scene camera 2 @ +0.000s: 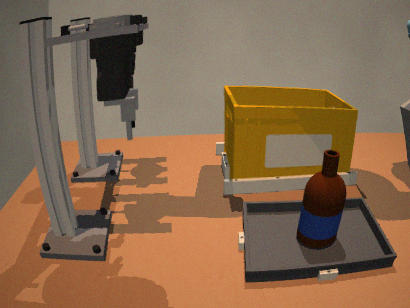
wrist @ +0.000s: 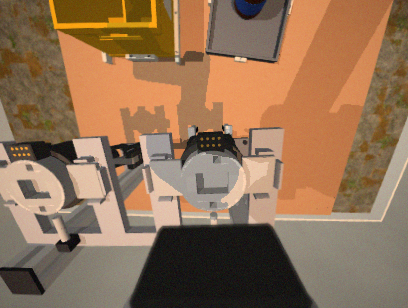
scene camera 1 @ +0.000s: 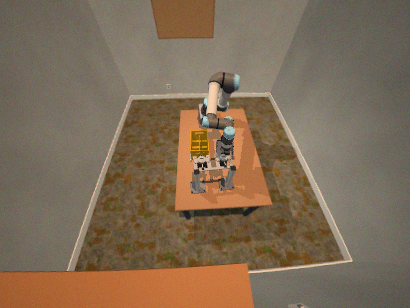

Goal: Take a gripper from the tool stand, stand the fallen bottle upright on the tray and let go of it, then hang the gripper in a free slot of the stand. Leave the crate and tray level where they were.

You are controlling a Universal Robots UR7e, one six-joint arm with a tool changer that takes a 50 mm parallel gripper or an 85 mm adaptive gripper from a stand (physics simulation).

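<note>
The brown bottle with a blue label stands upright on the dark tray, which lies level. My gripper hangs in the right slot of the tool stand, far from the bottle. Its fingers are apart with nothing between them. Its round coupling plate shows uncovered in the wrist view, apart from the arm's black tool end. A second gripper's coupling plate sits in the left slot.
The yellow crate stands level in white corner brackets beside the tray. The stand's two posts rise from bolted feet on the orange table. The arm's last joint is above the stand's right slot.
</note>
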